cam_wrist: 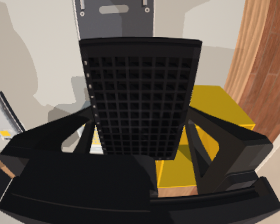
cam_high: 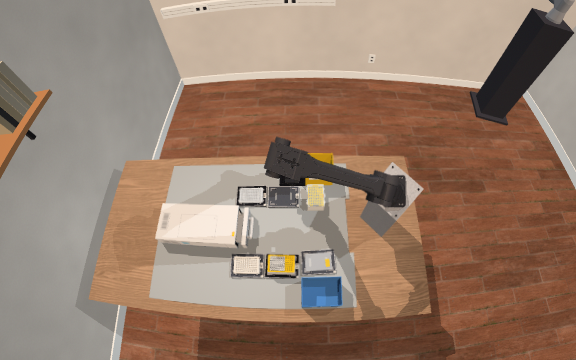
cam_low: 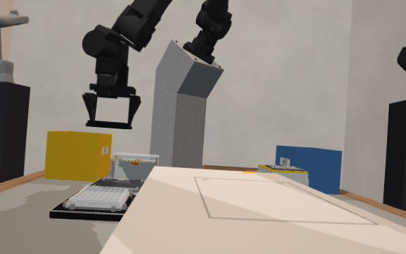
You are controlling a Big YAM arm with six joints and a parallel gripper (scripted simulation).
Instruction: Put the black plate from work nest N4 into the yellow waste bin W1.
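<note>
The yellow waste bin lies 100 mm behind my hand, 120 mm to the right of it and 110 mm below it. From my hand the other things lie so: black plate: right at my hand; grey work nest: 40 mm ahead, 50 mm to the left, 140 mm below; clear plate: 210 mm ahead, 80 mm to the left, 130 mm below.
</note>
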